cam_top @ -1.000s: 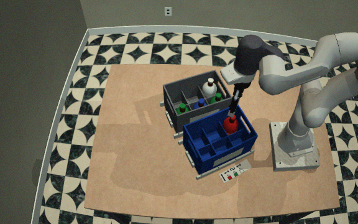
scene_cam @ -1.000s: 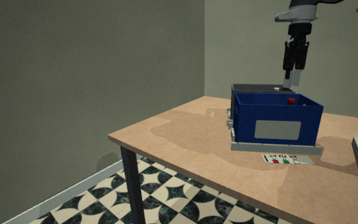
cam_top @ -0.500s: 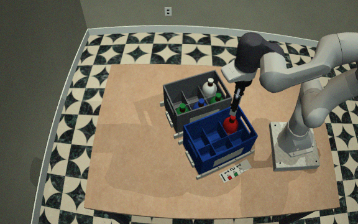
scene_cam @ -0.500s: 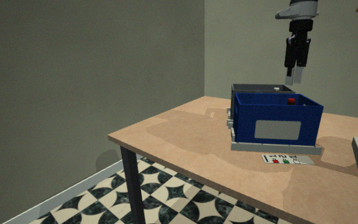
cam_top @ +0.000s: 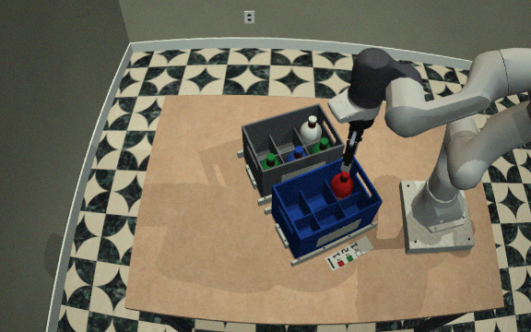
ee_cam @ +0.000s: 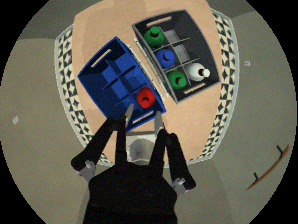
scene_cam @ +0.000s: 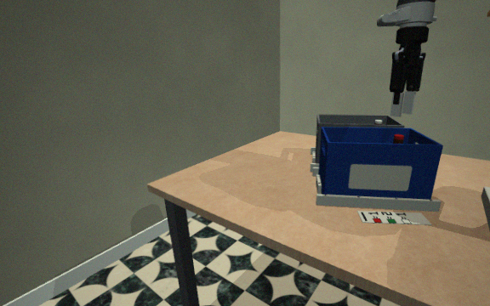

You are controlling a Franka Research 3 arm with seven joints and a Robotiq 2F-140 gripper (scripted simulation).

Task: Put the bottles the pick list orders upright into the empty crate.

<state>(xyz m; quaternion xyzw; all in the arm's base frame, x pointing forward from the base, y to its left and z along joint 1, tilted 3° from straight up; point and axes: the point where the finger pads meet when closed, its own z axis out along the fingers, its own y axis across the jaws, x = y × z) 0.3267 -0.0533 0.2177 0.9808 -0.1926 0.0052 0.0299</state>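
The blue bottle lies 170 mm below my hand, 140 mm ahead of it and 80 mm to the right of it. Also, from my hand: blue crate (170 mm below, 80 mm to the left, 50 mm ahead); then red bottle (170 mm below); then grey crate (170 mm below, 160 mm ahead, 130 mm to the right).
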